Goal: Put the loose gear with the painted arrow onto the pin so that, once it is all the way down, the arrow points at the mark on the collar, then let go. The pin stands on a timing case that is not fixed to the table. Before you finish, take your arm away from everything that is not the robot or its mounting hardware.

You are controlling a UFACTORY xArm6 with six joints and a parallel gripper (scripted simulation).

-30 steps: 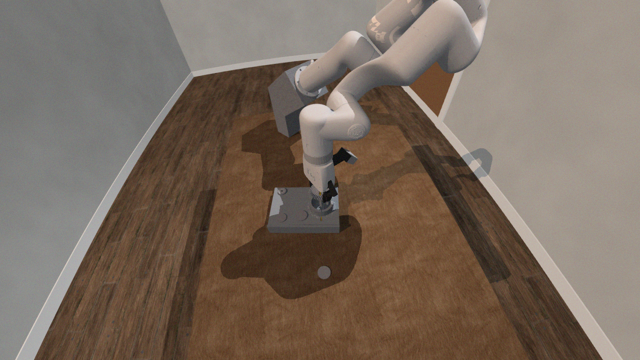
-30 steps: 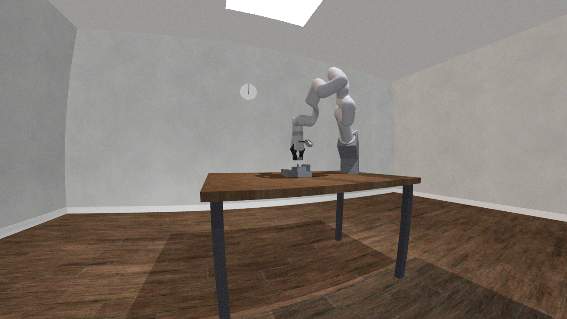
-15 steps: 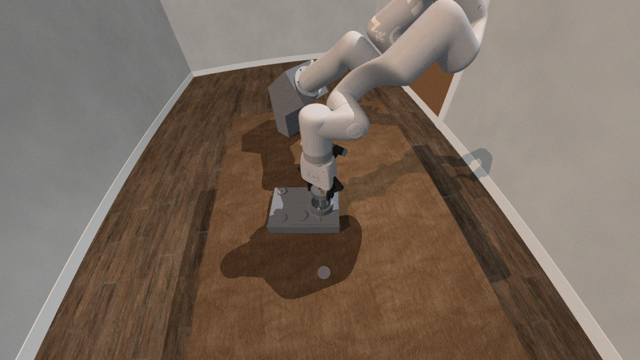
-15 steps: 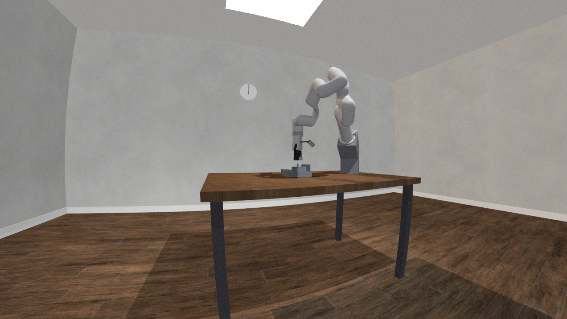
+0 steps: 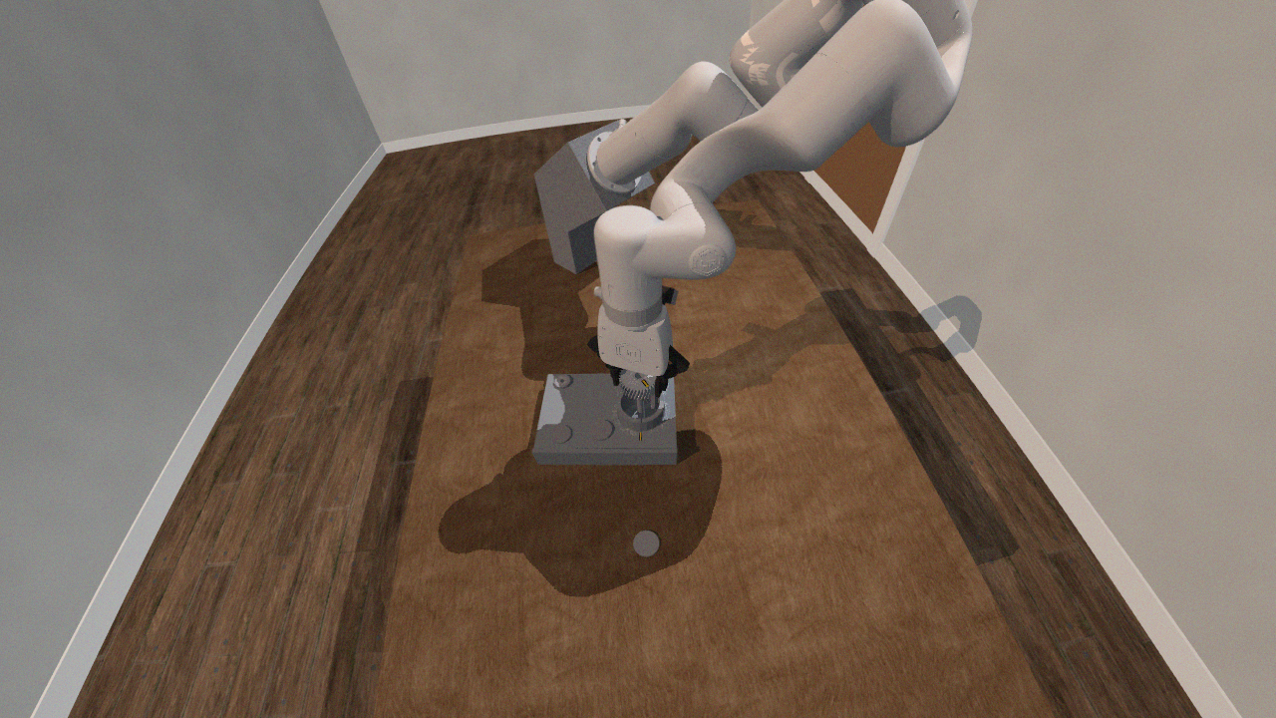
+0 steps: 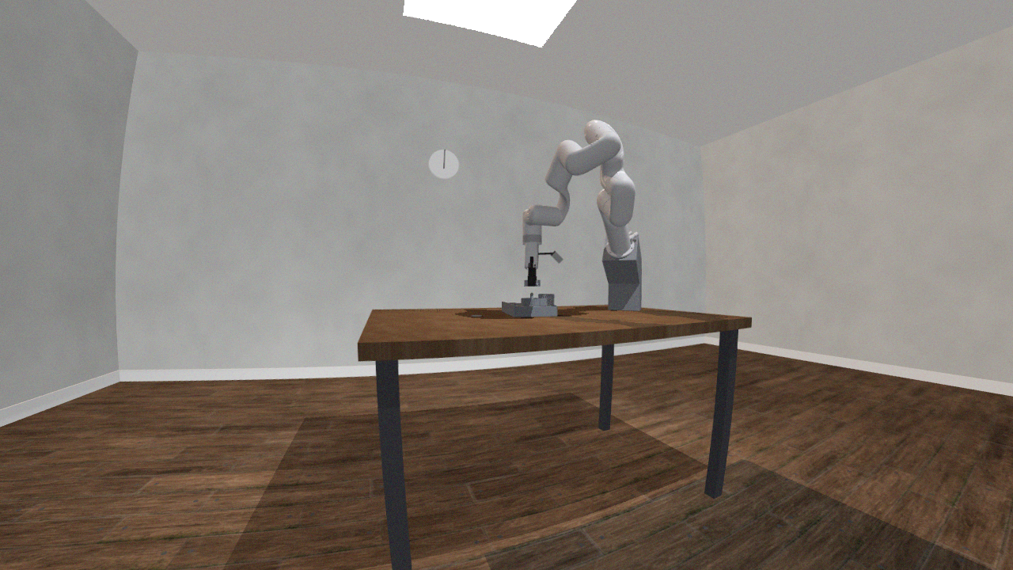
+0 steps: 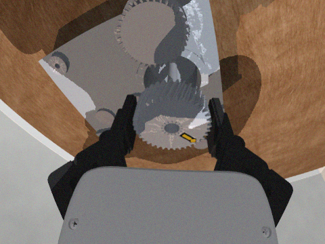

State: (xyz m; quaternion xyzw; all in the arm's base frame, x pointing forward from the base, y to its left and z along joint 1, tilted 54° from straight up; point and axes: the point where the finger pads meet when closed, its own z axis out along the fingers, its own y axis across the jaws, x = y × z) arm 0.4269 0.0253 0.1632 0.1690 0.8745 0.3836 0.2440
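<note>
The grey gear is right at my hand.
</note>
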